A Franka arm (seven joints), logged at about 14 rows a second.
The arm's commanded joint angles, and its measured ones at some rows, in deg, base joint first. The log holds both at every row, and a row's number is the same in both.
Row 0, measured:
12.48 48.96 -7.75 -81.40 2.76 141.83 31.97
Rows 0 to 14, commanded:
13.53 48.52 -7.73 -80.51 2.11 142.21 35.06
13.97 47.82 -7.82 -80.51 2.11 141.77 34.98
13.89 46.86 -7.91 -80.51 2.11 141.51 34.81
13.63 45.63 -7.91 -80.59 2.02 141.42 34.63
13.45 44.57 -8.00 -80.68 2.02 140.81 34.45
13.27 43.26 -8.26 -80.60 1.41 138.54 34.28
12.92 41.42 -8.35 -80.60 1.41 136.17 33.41
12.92 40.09 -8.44 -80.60 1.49 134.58 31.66
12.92 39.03 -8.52 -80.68 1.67 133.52 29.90
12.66 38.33 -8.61 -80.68 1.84 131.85 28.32
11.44 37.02 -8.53 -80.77 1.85 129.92 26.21
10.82 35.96 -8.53 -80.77 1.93 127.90 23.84
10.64 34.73 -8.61 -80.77 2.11 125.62 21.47
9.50 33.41 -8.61 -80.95 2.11 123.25 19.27
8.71 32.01 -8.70 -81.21 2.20 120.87 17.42
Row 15, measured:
10.15 35.79 -8.92 -79.43 2.57 124.70 20.76
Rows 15 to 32, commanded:
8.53 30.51 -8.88 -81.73 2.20 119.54 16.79
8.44 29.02 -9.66 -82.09 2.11 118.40 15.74
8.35 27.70 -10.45 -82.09 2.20 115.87 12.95
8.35 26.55 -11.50 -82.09 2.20 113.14 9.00
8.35 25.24 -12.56 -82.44 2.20 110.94 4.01
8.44 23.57 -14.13 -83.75 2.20 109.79 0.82
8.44 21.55 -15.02 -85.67 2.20 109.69 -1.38
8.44 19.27 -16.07 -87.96 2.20 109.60 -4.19
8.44 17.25 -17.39 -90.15 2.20 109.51 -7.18
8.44 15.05 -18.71 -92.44 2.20 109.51 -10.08
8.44 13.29 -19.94 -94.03 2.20 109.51 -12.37
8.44 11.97 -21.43 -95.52 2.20 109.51 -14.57
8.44 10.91 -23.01 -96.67 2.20 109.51 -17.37
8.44 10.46 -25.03 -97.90 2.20 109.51 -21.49
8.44 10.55 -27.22 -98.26 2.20 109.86 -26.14
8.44 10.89 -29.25 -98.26 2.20 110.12 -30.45
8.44 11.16 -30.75 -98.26 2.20 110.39 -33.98
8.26 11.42 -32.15 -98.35 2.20 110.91 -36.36
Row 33, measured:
7.64 12.29 -29.84 -96.87 2.57 109.53 -31.56
